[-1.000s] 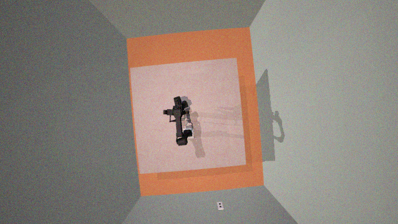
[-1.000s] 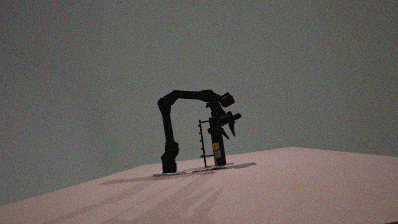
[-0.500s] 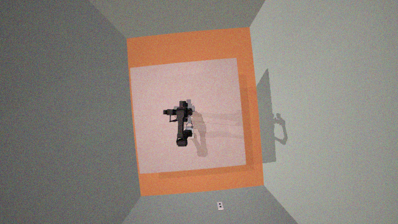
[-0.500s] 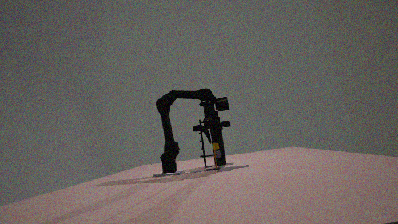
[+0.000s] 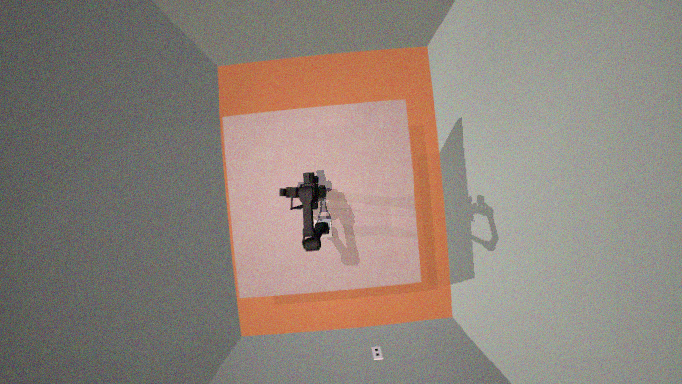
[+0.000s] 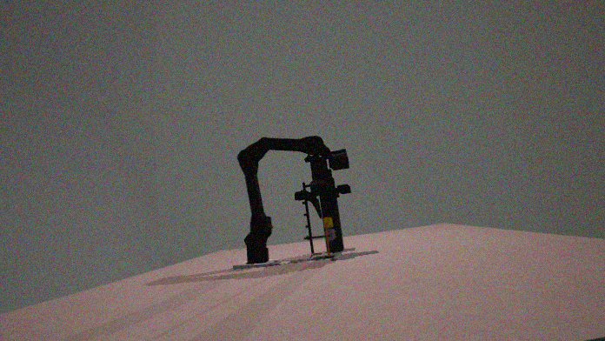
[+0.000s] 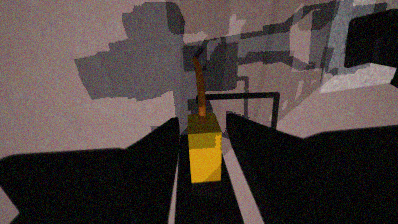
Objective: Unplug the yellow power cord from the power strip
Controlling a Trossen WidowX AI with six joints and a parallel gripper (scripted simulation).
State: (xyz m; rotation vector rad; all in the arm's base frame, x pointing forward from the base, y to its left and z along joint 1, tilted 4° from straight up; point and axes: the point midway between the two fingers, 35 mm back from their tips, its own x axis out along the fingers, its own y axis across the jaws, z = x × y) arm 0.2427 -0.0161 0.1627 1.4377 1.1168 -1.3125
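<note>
Now: the yellow plug 50 mm to the left of my gripper tip, 10 mm below it and 10 mm ahead of it.
</note>
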